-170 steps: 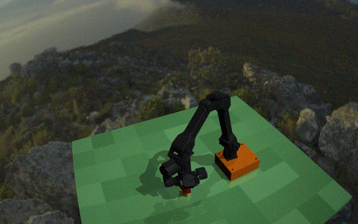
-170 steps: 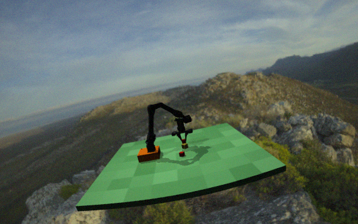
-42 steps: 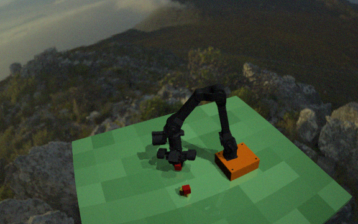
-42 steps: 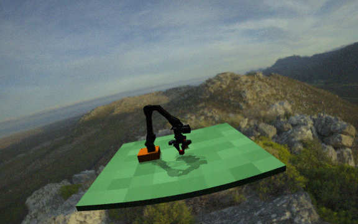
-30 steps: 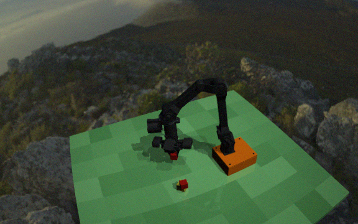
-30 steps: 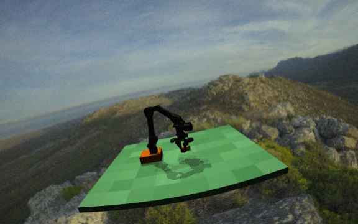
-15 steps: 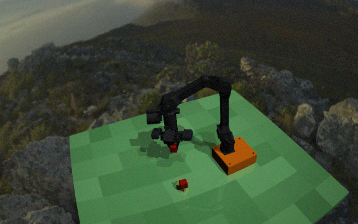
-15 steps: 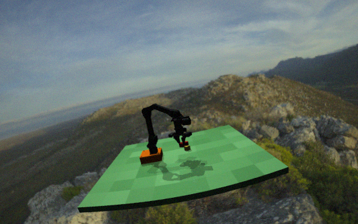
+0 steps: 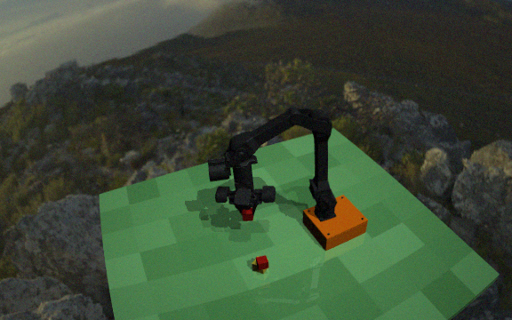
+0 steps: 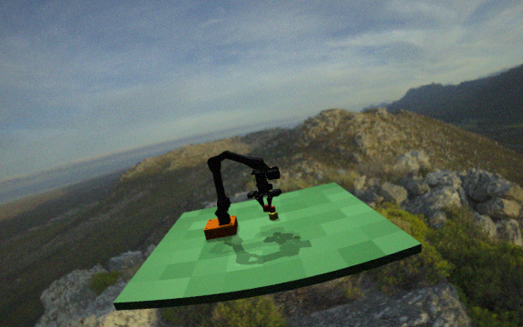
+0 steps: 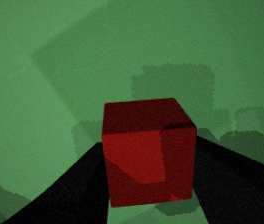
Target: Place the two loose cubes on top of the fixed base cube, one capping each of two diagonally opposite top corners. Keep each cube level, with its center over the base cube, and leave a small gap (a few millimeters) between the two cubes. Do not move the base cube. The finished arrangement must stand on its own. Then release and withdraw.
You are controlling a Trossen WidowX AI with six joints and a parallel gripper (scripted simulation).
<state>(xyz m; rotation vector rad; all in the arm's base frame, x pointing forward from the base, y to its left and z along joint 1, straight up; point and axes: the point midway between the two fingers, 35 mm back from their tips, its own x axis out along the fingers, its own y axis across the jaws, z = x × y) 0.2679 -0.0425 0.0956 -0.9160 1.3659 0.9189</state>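
Now: the yellow base cube 1 cm ahead of my gripper tip, 15 cm to the left of it and 10 cm below it.
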